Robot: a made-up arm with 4 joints.
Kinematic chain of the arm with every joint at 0, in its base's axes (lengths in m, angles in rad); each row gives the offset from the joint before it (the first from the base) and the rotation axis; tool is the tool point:
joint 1: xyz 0 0 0.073 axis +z
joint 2: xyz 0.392 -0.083 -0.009 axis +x
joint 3: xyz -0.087 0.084 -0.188 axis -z
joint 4: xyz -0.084 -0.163 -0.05 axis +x
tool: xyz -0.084 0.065 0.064
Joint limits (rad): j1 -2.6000..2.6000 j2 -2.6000..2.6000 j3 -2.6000..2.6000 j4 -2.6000..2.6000
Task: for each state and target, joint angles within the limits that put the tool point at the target. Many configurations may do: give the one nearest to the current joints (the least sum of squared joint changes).
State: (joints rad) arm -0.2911 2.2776 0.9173 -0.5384
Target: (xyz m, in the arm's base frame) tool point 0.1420 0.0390 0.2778
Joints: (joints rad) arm -0.2057 1.9531 0.7373 -0.5689
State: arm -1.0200 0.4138 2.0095 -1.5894
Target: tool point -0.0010 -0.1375 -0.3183
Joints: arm -1.3900 -0.4318 1.3062 -1.9844
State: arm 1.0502 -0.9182 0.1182 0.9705
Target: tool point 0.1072 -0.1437 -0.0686
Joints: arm 0.3782 -0.8522 0.7081 1.2244
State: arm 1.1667 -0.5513 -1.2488 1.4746
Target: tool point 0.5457 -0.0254 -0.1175
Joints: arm 0.4501 -0.1085 -1.2293 1.9297
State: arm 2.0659 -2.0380 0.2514 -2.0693
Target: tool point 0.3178 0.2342 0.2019
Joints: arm 1.9269 -1.9610 0.2344 -2.1119
